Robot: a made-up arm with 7 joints. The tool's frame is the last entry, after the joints. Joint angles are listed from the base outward. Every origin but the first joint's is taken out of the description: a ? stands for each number. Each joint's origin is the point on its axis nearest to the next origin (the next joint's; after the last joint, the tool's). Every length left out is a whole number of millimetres.
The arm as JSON. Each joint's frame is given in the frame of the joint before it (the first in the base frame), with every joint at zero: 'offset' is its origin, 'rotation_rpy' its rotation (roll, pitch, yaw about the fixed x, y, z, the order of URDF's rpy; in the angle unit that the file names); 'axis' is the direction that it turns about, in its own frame. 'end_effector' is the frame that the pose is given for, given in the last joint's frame.
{
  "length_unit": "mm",
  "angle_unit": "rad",
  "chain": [
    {
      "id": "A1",
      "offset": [
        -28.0,
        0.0,
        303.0
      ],
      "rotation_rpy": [
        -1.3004,
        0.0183,
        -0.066
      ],
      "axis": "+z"
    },
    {
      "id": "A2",
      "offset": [
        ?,
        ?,
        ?
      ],
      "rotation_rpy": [
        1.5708,
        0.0,
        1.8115
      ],
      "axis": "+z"
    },
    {
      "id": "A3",
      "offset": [
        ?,
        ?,
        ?
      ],
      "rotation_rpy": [
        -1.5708,
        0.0,
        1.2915
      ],
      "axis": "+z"
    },
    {
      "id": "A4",
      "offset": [
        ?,
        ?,
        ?
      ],
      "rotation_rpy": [
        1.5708,
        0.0,
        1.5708
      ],
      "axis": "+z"
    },
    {
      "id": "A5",
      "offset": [
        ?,
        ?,
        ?
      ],
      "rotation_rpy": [
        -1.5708,
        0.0,
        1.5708
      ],
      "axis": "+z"
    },
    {
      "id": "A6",
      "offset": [
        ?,
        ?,
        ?
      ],
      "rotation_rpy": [
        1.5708,
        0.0,
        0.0
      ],
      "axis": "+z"
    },
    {
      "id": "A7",
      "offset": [
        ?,
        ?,
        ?
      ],
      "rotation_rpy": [
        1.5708,
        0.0,
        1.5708
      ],
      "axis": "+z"
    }
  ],
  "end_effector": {
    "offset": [
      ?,
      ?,
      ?
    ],
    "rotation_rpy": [
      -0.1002,
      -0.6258,
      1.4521
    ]
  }
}
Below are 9 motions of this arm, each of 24 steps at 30 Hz.
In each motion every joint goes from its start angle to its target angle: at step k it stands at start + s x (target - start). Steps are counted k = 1, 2, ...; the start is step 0. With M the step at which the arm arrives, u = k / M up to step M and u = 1 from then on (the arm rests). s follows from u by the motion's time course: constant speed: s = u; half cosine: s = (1 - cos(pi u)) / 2; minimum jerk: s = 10 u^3 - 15 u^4 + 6 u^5.
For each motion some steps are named. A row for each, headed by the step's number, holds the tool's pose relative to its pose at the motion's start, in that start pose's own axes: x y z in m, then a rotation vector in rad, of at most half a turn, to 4 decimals.
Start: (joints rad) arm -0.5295 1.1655 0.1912 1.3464 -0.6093 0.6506 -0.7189
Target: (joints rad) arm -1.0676 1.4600 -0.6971 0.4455 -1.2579 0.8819 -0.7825
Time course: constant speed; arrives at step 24
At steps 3, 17, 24:
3: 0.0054 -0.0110 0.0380 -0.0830 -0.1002 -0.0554
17: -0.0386 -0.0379 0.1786 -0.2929 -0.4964 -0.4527
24: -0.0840 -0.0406 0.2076 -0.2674 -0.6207 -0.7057

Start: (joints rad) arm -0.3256 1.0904 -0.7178 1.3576 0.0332 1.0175 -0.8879
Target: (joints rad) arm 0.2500 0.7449 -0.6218 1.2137 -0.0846 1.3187 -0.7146
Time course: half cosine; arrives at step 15
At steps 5, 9, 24:
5: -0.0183 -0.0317 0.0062 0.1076 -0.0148 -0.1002
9: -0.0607 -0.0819 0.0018 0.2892 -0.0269 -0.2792
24: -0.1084 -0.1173 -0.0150 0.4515 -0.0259 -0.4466

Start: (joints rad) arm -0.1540 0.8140 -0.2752 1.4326 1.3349 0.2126 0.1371
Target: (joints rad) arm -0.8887 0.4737 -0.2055 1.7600 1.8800 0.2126 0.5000
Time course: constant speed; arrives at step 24
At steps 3, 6, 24:
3: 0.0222 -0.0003 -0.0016 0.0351 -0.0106 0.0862
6: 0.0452 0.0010 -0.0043 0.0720 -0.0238 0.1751
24: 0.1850 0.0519 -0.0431 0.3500 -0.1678 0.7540

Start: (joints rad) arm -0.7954 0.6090 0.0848 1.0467 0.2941 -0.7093 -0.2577
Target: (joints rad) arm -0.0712 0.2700 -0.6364 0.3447 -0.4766 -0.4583 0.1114
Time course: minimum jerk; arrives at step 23
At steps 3, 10, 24:
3: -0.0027 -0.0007 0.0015 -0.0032 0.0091 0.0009
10: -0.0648 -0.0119 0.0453 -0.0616 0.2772 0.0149
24: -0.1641 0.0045 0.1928 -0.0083 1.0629 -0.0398

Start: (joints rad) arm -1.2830 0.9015 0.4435 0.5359 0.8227 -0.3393 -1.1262
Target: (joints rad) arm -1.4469 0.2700 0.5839 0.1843 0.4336 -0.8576 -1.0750
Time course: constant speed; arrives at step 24
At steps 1, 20, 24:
1: 0.0036 -0.0054 0.0045 -0.0272 -0.0206 0.0422
20: 0.0703 -0.0505 0.1006 -0.3808 -0.3680 0.9207
24: 0.0798 -0.0491 0.1204 -0.4123 -0.4243 1.1189

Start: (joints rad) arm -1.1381 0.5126 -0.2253 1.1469 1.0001 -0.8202 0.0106
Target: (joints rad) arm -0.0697 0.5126 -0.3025 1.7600 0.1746 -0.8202 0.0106
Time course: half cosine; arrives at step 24
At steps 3, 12, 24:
3: -0.0134 0.0041 0.0079 0.0003 0.0638 -0.0221
12: -0.1280 0.0978 0.1315 0.1374 0.7756 -0.3704
24: -0.1173 0.2532 0.2677 0.5137 1.2955 -0.9310

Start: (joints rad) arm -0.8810 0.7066 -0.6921 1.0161 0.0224 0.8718 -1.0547
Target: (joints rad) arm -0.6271 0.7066 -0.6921 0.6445 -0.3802 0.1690 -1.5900
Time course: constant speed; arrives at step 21
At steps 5, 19, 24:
5: 0.0019 -0.0237 0.0190 -0.2159 -0.1760 -0.1407
19: -0.0190 -0.0693 0.0800 -0.7712 -0.6968 -0.5355
24: -0.0245 -0.0728 0.0884 -0.8437 -0.7759 -0.5871

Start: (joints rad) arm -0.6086 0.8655 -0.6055 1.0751 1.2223 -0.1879 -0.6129
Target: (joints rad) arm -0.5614 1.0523 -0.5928 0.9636 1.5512 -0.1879 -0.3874
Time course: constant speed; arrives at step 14
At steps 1, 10, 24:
1: -0.0024 0.0023 -0.0020 0.0268 -0.0155 -0.0068
10: -0.0215 0.0243 -0.0170 0.2533 -0.1754 -0.0714
24: -0.0288 0.0346 -0.0222 0.3440 -0.2583 -0.1019

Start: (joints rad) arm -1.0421 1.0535 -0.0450 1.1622 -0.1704 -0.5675 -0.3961
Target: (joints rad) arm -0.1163 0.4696 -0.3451 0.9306 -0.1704 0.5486 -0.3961
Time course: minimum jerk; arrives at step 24
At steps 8, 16, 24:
8: -0.0736 0.0100 -0.0030 0.1342 0.1881 -0.3464
16: -0.2406 0.1478 0.0522 0.5785 0.6272 -1.3069
24: -0.2669 0.2186 0.0968 0.7467 0.7578 -1.6539

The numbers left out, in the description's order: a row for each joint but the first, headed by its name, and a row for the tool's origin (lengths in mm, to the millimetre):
A2: -9.0 -13.0 0.0
A3: 149.0 -44.0 0.0
A4: 39.0 -12.0 0.0
A5: -116.0 -30.0 0.0
A6: -35.0 4.0 0.0
A7: -12.0 58.0 0.0
tool: 15.0 17.0 0.0

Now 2 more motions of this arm.
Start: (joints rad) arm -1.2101 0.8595 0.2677 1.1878 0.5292 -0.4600 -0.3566
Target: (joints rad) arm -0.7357 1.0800 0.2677 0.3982 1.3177 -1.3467 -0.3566
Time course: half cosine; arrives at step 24
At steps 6, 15, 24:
6: 0.0197 0.0073 0.0035 -0.0788 -0.2371 -0.0091
15: 0.0589 0.0310 0.0472 -0.4818 -1.0573 -0.2338
24: 0.0570 0.0464 0.0750 -0.7741 -1.4428 -0.4889

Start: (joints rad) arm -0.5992 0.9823 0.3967 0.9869 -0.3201 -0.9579 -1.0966
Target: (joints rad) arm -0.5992 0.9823 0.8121 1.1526 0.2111 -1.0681 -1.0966
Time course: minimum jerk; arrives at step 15
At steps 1, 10, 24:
1: 0.0000 0.0001 0.0000 0.0007 -0.0003 -0.0005
10: -0.0165 0.0308 0.0119 0.1634 -0.0396 -0.1441
24: -0.0229 0.0363 0.0158 0.1942 -0.0341 -0.1803

